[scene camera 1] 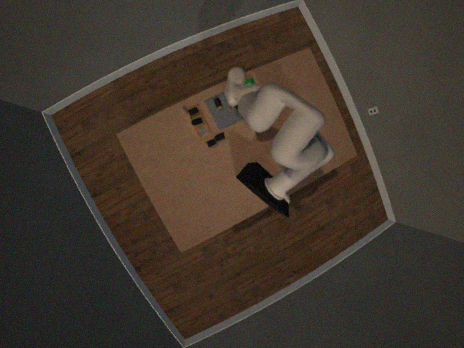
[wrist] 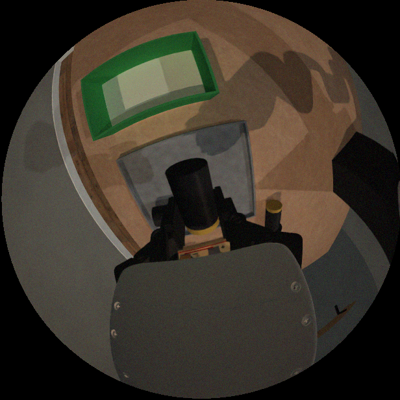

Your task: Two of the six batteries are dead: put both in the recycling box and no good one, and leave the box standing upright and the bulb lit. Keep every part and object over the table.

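Seen in the pictures: arm's base at its link origin: [scene camera 1: 273, 189].
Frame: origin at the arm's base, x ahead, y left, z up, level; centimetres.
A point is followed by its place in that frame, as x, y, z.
Note:
In the wrist view, my gripper [wrist: 197, 203] is shut on a black battery [wrist: 190, 185] with a gold end and holds it above the grey tray [scene camera 1: 230, 117] {43.5, -8.0, -28.5} [wrist: 232, 170]. Another black battery [scene camera 1: 218, 103] {53.8, -5.8, -25.2} [wrist: 159, 216] lies in the tray. The green recycling box [scene camera 1: 249, 81] {55.7, -30.0, -25.8} [wrist: 94, 102] stands upright beyond the tray; the part of its floor that shows holds no battery. Two batteries [scene camera 1: 193, 111] {57.4, 9.3, -24.4} [scene camera 1: 197, 121] {50.8, 10.7, -22.8} sit beside the tray, at the circuit board. Two more [scene camera 1: 211, 143] {36.2, 10.8, -25.5} [scene camera 1: 220, 136] {36.7, 4.1, -25.6} are near the tray's corner. The arm hides the gripper in the scene view. I cannot tell whether the bulb is lit.
Part of the circuit board [wrist: 205, 250] with a red line shows between the gripper's fingers and its housing. A battery [wrist: 273, 216] with a gold end is right of the tray in the wrist view. The arm's black base [scene camera 1: 260, 182] {7.3, 4.3, 3.7} [wrist: 367, 175] stands at the table's edge.

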